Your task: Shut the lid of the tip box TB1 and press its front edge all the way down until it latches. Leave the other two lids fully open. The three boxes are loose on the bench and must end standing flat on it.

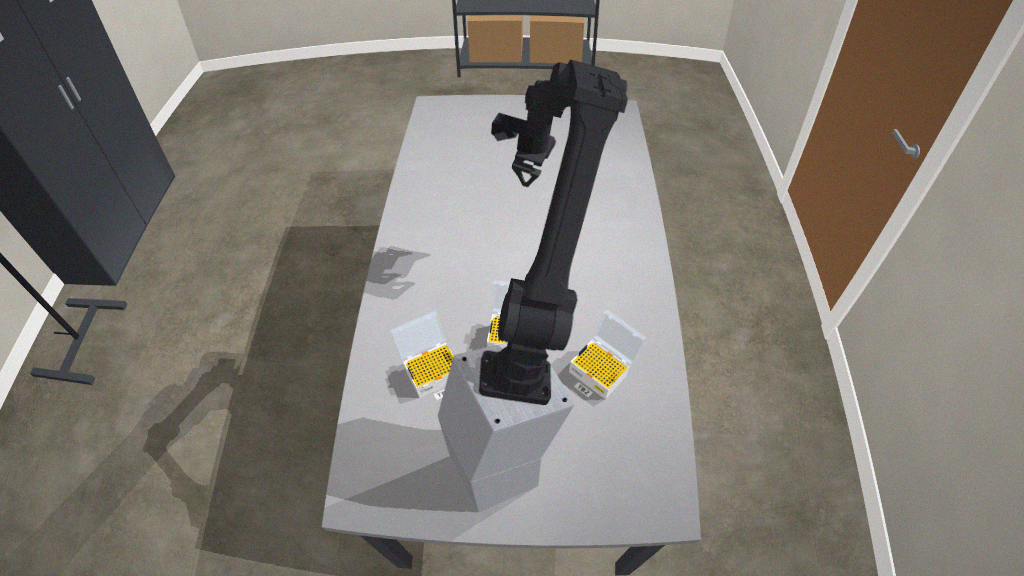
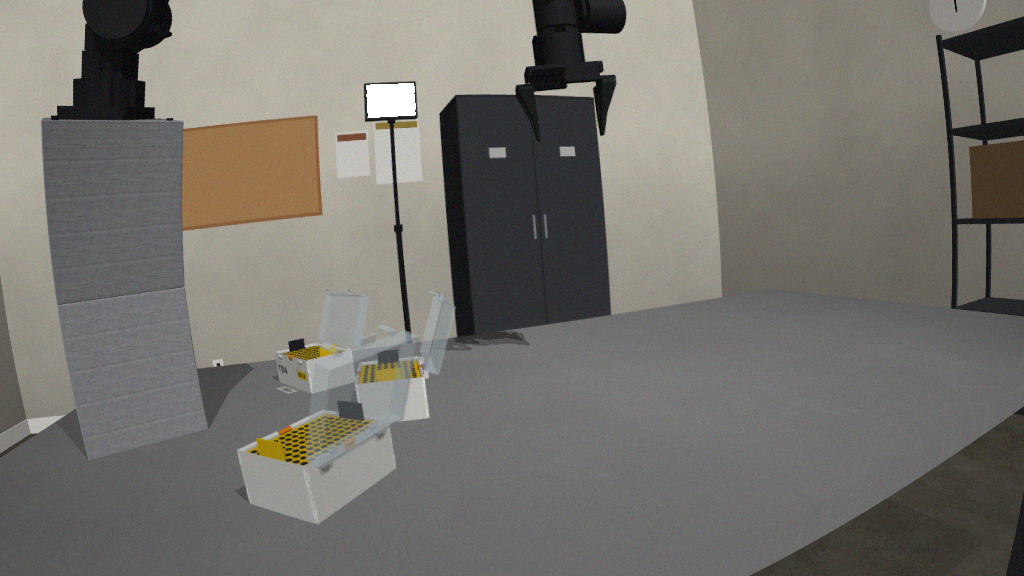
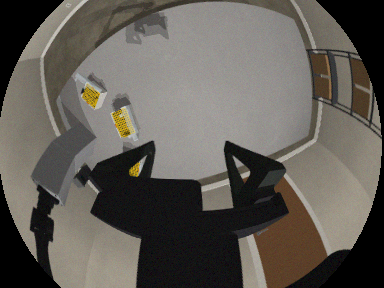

Labels:
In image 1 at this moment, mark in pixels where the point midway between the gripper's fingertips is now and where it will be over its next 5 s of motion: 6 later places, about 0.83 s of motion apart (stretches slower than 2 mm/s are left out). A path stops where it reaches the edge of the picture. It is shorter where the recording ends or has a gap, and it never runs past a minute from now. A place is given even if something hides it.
My gripper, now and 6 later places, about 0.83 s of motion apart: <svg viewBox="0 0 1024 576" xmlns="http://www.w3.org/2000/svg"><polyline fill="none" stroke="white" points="531,174 556,211 578,252 592,292 602,332 606,366 600,391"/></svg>

